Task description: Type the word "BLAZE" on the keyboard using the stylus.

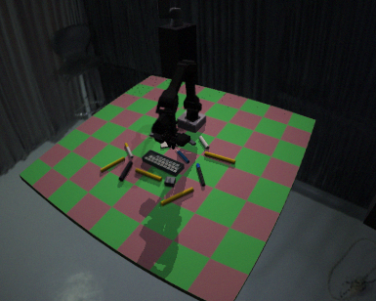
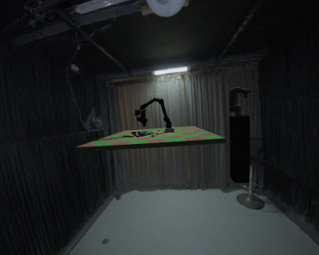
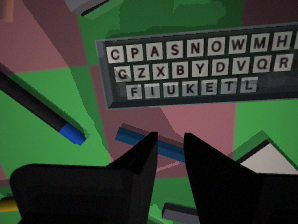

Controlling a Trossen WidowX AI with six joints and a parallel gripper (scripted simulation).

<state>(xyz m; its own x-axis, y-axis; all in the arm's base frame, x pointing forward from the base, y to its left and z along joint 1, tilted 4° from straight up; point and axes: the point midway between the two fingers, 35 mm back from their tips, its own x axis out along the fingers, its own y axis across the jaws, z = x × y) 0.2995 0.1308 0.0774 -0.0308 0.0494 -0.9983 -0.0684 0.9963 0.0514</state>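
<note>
Right now my gripper tip is 90 mm above the blue stylus, 70 mm past it and 20 mm to the left of it. Round my gripper tip: grey block: 110 mm ahead, 80 mm to the left, 80 mm below; stylus tip: 90 mm below, 80 mm behind, 50 mm to the right; blue-tipped pen: 130 mm to the left, 90 mm below, 40 mm behind.
</note>
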